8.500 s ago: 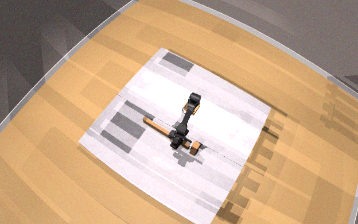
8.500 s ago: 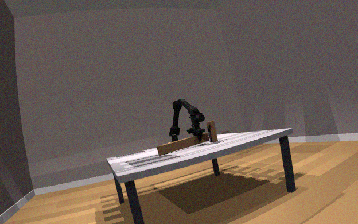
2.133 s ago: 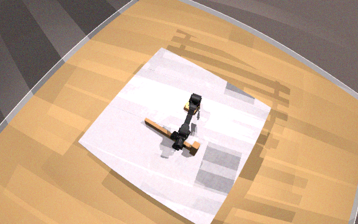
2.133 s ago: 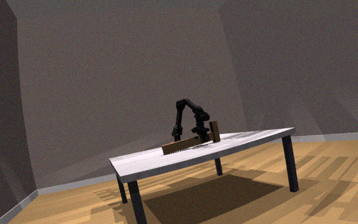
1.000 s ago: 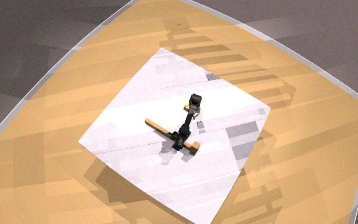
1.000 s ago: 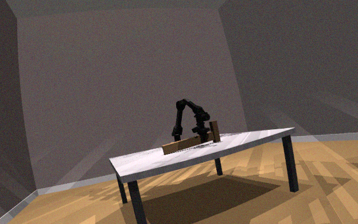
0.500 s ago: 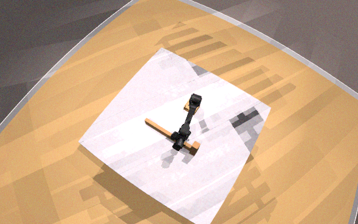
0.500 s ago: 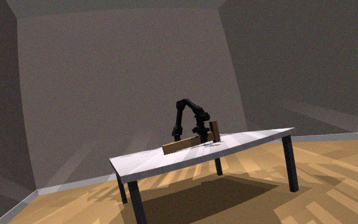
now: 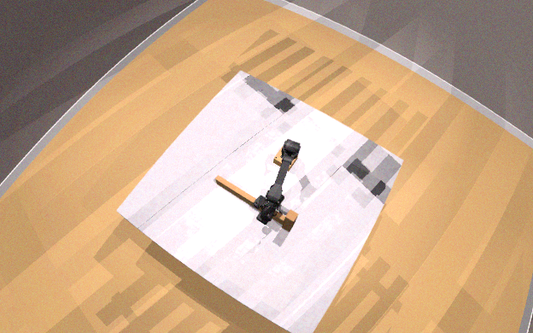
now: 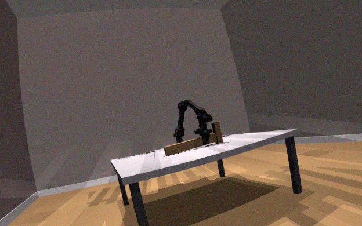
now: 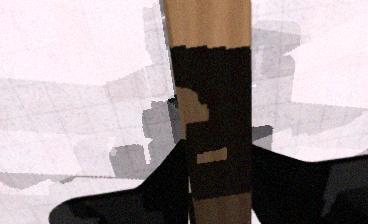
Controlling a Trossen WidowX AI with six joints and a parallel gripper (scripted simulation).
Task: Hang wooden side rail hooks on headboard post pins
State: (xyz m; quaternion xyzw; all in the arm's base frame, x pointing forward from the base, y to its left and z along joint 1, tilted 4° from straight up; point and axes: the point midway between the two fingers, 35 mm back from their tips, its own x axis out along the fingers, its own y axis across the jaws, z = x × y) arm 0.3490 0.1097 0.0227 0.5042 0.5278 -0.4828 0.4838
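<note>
Now: the headboard post 12 cm to the left of my gripper tip and 5 cm above it.
</note>
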